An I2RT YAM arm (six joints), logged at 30 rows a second.
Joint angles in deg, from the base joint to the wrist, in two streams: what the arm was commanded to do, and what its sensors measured. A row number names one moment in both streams.
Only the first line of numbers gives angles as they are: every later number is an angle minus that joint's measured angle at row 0.
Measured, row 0:
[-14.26, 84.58, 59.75, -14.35, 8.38, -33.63]
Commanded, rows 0 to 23:
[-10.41, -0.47, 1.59, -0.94, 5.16, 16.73]
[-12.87, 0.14, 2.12, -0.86, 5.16, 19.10]
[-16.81, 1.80, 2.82, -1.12, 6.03, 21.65]
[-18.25, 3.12, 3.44, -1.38, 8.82, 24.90]
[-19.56, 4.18, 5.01, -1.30, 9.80, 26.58]
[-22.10, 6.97, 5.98, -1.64, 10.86, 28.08]
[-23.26, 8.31, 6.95, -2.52, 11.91, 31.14]
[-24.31, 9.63, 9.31, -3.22, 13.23, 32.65]
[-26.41, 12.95, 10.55, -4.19, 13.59, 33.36]
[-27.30, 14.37, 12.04, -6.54, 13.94, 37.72]
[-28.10, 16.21, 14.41, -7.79, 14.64, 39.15]
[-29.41, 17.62, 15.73, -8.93, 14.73, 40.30]
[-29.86, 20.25, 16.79, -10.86, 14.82, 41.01]
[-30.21, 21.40, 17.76, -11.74, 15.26, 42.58]
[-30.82, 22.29, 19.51, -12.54, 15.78, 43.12]
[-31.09, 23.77, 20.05, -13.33, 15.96, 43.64]
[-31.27, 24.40, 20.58, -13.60, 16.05, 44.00]
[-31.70, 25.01, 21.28, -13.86, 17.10, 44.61]
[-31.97, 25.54, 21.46, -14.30, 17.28, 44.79]
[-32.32, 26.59, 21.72, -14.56, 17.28, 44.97]
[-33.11, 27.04, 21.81, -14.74, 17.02, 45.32]
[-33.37, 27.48, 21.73, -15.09, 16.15, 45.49]
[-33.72, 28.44, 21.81, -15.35, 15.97, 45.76]
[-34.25, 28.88, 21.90, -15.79, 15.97, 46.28]
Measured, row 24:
[-32.87, 28.74, 19.65, -13.35, 14.97, 43.08]
